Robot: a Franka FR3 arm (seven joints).
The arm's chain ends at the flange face. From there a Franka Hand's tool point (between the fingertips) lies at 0.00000 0.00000 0.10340 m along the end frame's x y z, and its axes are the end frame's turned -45 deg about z.
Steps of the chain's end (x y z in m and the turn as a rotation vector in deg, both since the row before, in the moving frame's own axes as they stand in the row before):
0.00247, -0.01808, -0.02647, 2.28, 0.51, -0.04
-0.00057, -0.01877, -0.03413, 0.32, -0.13, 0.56
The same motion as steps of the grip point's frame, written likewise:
0.01809, -0.01330, -0.02656, 1.25, 1.97, -0.04
0.01311, -0.01425, -0.03413, 0.32, 0.13, 0.56

